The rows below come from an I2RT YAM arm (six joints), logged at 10 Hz.
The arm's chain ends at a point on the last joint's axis. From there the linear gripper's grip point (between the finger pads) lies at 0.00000 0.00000 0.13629 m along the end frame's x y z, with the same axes.
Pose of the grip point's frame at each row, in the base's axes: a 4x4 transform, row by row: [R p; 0 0 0 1], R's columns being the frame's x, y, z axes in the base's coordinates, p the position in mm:
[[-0.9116, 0.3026, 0.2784, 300.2], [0.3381, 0.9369, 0.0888, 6.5], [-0.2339, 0.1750, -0.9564, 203.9], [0, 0, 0, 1]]
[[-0.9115, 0.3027, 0.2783, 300.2], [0.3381, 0.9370, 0.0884, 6.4], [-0.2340, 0.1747, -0.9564, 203.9], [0, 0, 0, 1]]
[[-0.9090, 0.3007, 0.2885, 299.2], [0.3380, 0.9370, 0.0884, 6.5], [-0.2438, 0.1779, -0.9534, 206.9], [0, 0, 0, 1]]
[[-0.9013, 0.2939, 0.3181, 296.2], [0.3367, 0.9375, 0.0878, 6.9], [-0.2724, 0.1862, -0.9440, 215.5], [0, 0, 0, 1]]
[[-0.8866, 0.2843, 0.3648, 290.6], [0.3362, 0.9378, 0.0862, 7.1], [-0.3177, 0.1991, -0.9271, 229.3], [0, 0, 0, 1]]
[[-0.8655, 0.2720, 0.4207, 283.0], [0.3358, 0.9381, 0.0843, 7.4], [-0.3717, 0.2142, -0.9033, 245.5], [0, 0, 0, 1]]
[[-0.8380, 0.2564, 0.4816, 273.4], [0.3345, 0.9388, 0.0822, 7.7], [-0.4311, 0.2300, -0.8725, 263.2], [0, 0, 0, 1]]
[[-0.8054, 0.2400, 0.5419, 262.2], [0.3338, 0.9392, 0.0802, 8.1], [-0.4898, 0.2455, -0.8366, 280.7], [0, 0, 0, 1]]
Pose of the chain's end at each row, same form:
[[-0.9116, 0.3026, 0.2784, 262.3], [0.3381, 0.9369, 0.0888, -5.6], [-0.2339, 0.1750, -0.9564, 334.2], [0, 0, 0, 1]]
[[-0.9115, 0.3027, 0.2783, 262.3], [0.3381, 0.9370, 0.0884, -5.6], [-0.2340, 0.1747, -0.9564, 334.2], [0, 0, 0, 1]]
[[-0.9090, 0.3007, 0.2885, 259.9], [0.3380, 0.9370, 0.0884, -5.5], [-0.2438, 0.1779, -0.9534, 336.8], [0, 0, 0, 1]]
[[-0.9013, 0.2939, 0.3181, 252.8], [0.3367, 0.9375, 0.0878, -5.1], [-0.2724, 0.1862, -0.9440, 344.2], [0, 0, 0, 1]]
[[-0.8866, 0.2843, 0.3648, 240.9], [0.3362, 0.9378, 0.0862, -4.6], [-0.3177, 0.1991, -0.9271, 355.7], [0, 0, 0, 1]]
[[-0.8655, 0.2720, 0.4207, 225.7], [0.3358, 0.9381, 0.0843, -4.1], [-0.3717, 0.2142, -0.9033, 368.6], [0, 0, 0, 1]]
[[-0.8380, 0.2564, 0.4816, 207.8], [0.3345, 0.9388, 0.0822, -3.5], [-0.4311, 0.2300, -0.8725, 382.1], [0, 0, 0, 1]]
[[-0.8054, 0.2400, 0.5419, 188.3], [0.3338, 0.9392, 0.0802, -2.8], [-0.4898, 0.2455, -0.8366, 394.7], [0, 0, 0, 1]]

